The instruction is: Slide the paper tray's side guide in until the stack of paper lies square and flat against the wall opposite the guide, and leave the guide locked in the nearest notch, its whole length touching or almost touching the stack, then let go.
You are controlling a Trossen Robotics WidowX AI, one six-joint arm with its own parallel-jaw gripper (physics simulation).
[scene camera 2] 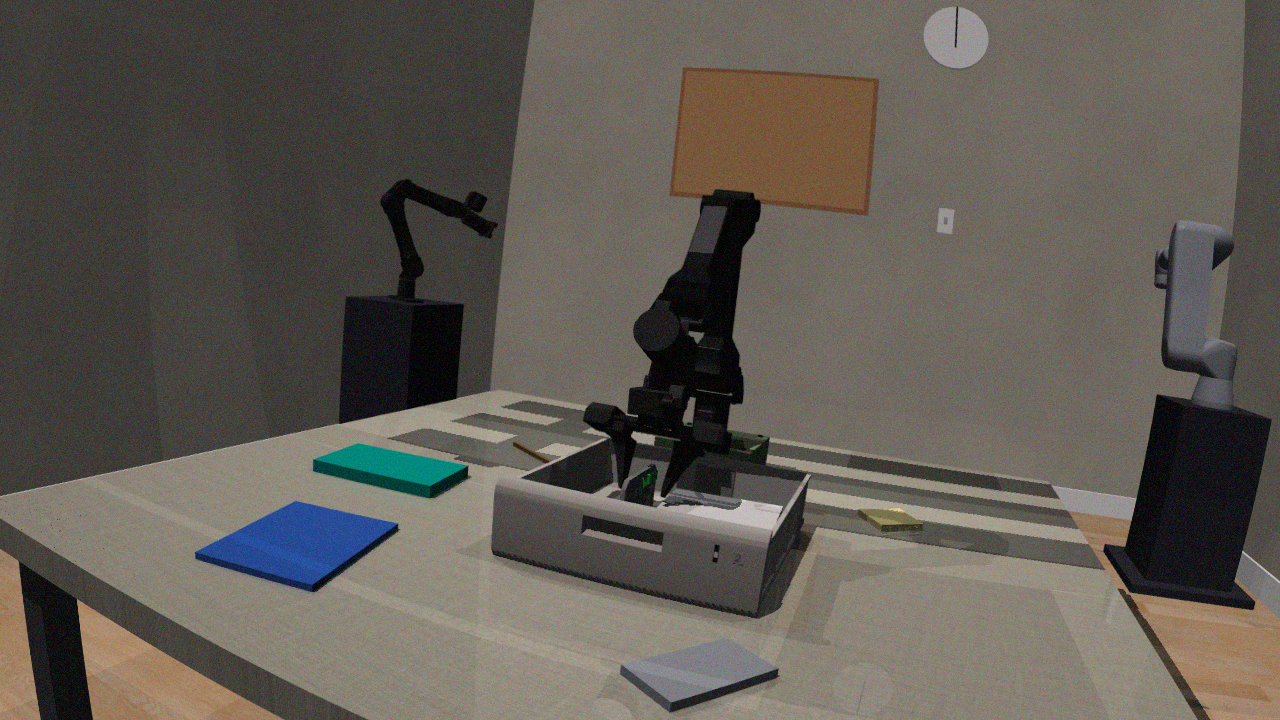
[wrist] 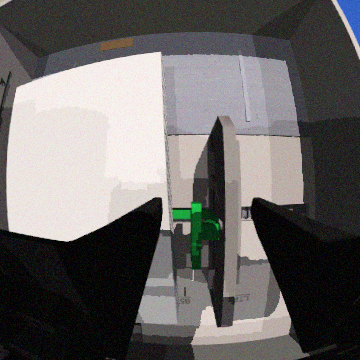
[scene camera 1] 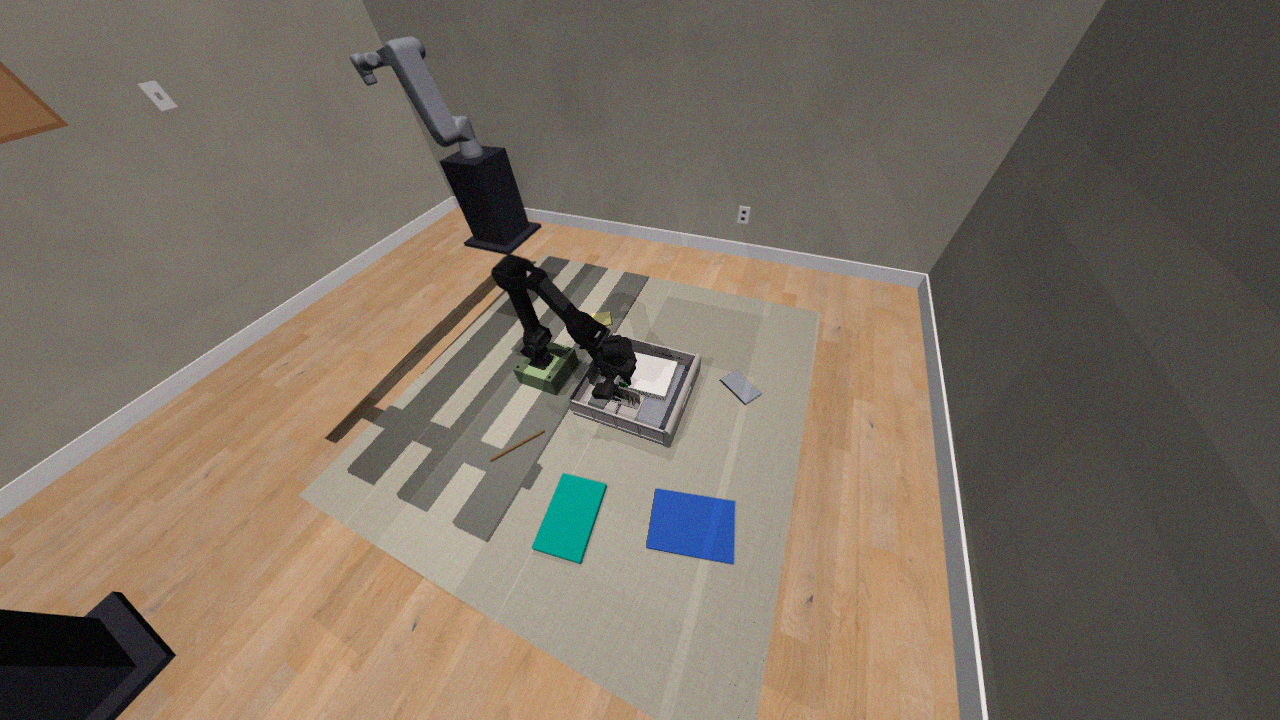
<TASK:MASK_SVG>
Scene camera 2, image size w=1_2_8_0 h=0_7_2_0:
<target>my gripper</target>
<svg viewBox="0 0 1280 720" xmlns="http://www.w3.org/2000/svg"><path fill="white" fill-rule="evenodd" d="M651 370L648 375L645 375L642 387L629 389L627 413L638 415L638 417L626 415L617 406L592 402L585 410L583 421L595 430L605 432L612 438L616 453L618 486L620 489L624 480L628 478L637 442L631 437L633 431L680 439L680 441L674 440L672 457L663 481L661 497L665 498L689 465L697 457L705 456L704 449L707 452L729 455L732 437L722 424L697 420L693 427L683 425L684 411L687 409L691 395L689 392L691 380L678 373L665 370Z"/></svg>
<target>white paper stack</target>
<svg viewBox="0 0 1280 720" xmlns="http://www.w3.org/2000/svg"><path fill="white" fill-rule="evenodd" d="M657 507L772 530L783 510L783 506L678 488Z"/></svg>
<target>blue sheet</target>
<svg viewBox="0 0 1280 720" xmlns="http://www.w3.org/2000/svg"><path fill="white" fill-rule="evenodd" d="M398 523L294 501L196 551L195 559L313 592L398 530Z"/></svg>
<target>grey pad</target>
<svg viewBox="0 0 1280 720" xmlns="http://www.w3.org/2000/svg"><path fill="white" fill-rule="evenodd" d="M779 668L729 638L723 638L682 650L621 664L620 674L671 713L777 678Z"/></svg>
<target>teal pad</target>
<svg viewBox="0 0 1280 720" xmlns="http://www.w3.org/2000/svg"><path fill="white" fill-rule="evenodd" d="M313 459L314 472L426 498L431 498L468 477L468 465L360 443Z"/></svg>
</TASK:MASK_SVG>
